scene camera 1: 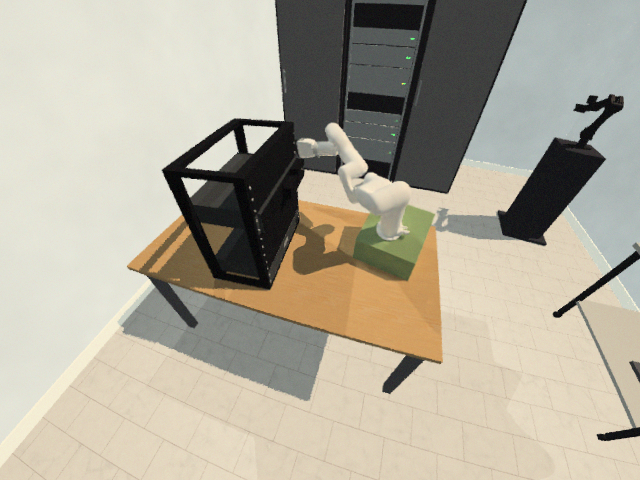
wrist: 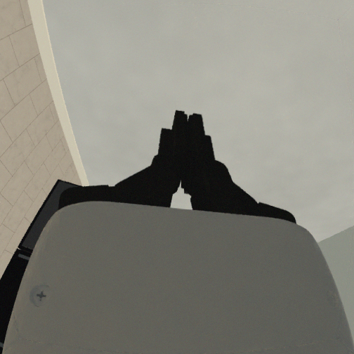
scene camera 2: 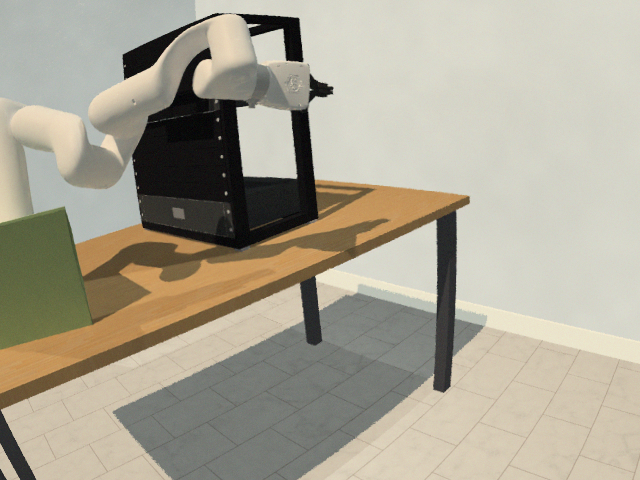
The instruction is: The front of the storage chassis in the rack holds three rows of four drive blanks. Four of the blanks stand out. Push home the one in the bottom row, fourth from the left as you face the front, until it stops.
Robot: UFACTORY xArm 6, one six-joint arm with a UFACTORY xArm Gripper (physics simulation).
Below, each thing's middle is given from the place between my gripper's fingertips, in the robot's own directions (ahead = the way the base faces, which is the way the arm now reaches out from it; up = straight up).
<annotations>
Right now my hand is 60 mm past the black rack (scene camera 2: pixel 188 171), 470 mm to the right of it and 60 mm above it.
</annotations>
